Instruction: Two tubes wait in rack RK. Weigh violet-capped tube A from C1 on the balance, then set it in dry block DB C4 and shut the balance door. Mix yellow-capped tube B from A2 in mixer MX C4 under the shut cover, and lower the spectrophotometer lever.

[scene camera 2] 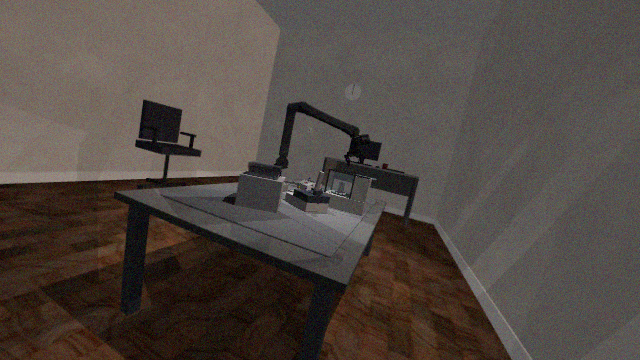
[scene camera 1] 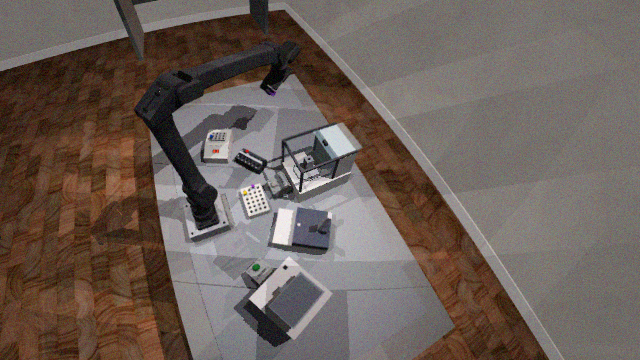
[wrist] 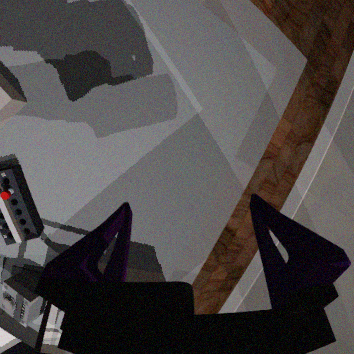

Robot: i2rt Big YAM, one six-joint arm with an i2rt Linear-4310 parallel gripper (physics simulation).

My gripper [wrist: 189, 203] is open, with nothing in its grasp. Further things: a sliding door pane [scene camera 1: 337, 140], a mixer cover [scene camera 1: 296, 299] and a spectrophotometer [scene camera 1: 305, 229].
The spectrophotometer also shows in scene camera 2 [scene camera 2: 307, 200].
